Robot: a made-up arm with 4 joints.
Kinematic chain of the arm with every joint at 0, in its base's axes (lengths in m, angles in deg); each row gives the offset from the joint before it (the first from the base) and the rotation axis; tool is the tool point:
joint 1: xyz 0 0 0.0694 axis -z
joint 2: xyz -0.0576 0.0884 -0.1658 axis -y
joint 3: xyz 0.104 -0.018 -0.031 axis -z
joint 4: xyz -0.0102 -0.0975 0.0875 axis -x
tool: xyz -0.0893 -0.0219 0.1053
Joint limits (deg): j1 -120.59..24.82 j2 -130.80..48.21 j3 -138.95..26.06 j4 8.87..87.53
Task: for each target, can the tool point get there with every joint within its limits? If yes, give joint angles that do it. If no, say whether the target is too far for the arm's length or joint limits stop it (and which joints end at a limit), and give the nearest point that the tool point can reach.
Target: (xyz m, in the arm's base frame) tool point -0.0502 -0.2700 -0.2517
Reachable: no: joint limits stop it (at a limit: joint 2, joint 3, joint 4) | nearest point -0.0199 -0.1071 -0.2828 | short by 0.169 m
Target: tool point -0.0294 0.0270 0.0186
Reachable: yes | joints -32.94 -18.50 -10.45 62.77
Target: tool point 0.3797 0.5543 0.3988
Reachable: no: too far | nearest point 0.1121 0.1637 0.0799 | short by 0.571 m
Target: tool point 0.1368 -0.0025 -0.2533
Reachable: yes | joints -1.46 -78.23 -107.32 30.75
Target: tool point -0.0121 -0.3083 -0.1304
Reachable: no: joint limits stop it (at a limit: joint 2, joint 3, joint 4) | nearest point -0.0079 -0.2012 -0.0100 | short by 0.161 m
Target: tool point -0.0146 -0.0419 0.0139
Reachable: yes | joints -46.71 22.77 -64.44 80.74
